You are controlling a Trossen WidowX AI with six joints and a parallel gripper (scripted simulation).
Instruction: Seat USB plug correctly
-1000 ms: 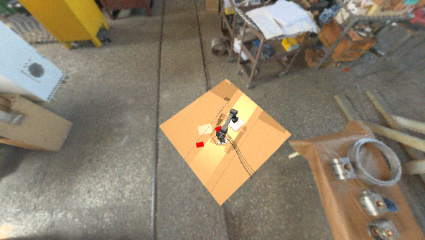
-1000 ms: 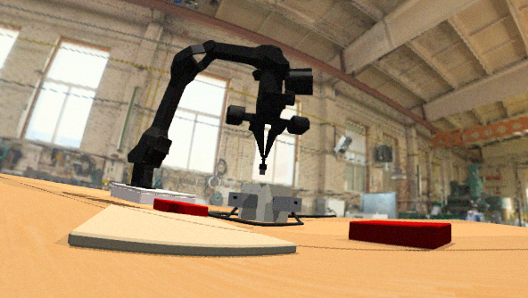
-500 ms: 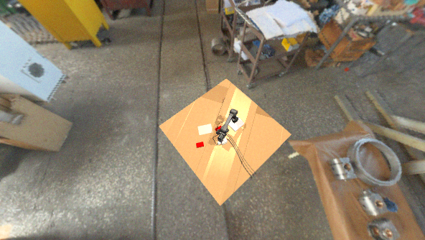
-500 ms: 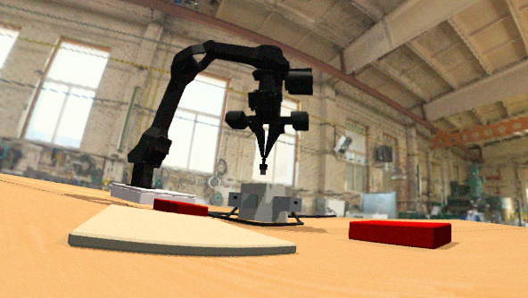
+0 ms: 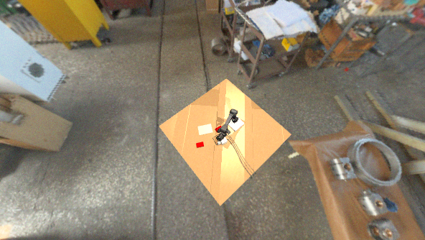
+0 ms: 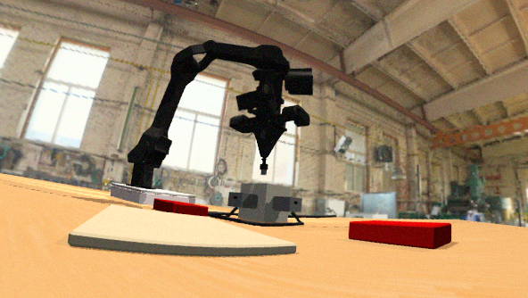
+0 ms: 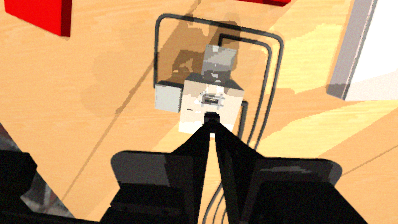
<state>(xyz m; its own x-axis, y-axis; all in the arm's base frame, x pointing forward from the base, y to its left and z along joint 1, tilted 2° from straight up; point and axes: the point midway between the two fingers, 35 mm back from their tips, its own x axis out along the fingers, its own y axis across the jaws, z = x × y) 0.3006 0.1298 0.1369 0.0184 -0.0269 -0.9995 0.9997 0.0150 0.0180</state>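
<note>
Right now my gripper tip is 20 mm above the USB plug. From my gripper tip the other things lie so: flat white plate: 100 mm ahead, 270 mm to the right, 130 mm below; USB socket: 70 mm below.
</note>
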